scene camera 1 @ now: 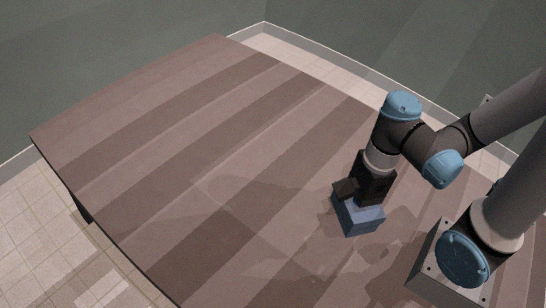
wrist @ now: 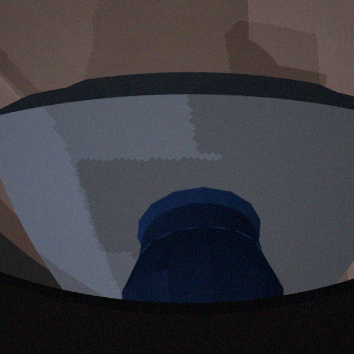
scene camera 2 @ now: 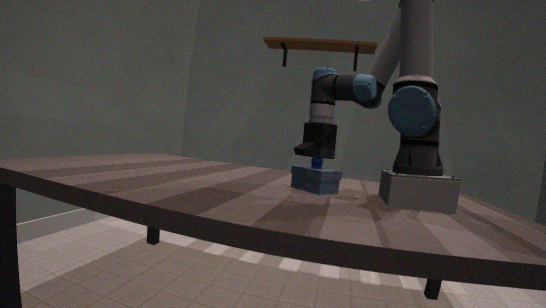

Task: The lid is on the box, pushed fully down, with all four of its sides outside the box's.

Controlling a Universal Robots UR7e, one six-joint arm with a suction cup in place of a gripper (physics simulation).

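Places are measured from the arm's base along level axes (x ahead, y left, z up), in millimetres.
Pixels of known places: hand, its tool point: [wrist: 197, 209] [scene camera 2: 315, 172]; arm's base, origin of its link: [scene camera 2: 417, 173].
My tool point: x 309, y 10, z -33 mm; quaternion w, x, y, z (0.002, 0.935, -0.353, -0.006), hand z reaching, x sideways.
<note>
Ahead of a thing's pixels: the offset from my tool point to its top centre. Level surfaces: height alone.
The blue-grey lid @(8 mm right, 0 mm ahead, 14 mm up) [scene camera 1: 369, 216] [scene camera 2: 325, 174] [wrist: 290, 150] sits on the blue-grey box @(9 mm right, 0 mm ahead, 9 mm down) [scene camera 1: 361, 232] [scene camera 2: 322, 187], which stands on the table. On the sides seen in the scene views, the lid's rim lies outside the box walls, and the lower part of the box shows beneath it. No open gap shows between them, but whether the lid is fully down is too small to tell. The far sides are hidden. My gripper [scene camera 1: 356, 202] [scene camera 2: 317, 163] [wrist: 200, 220], a blue suction cup, touches the lid's top and is shut on it.
The striped brown table @(56 mm down) [scene camera 1: 165, 165] [scene camera 2: 200, 200] bears the box and the arm's grey base block [scene camera 1: 425, 267] [scene camera 2: 420, 192], which stands to the right of the box. A brown wall shelf [scene camera 2: 320, 45] hangs behind the arm.
</note>
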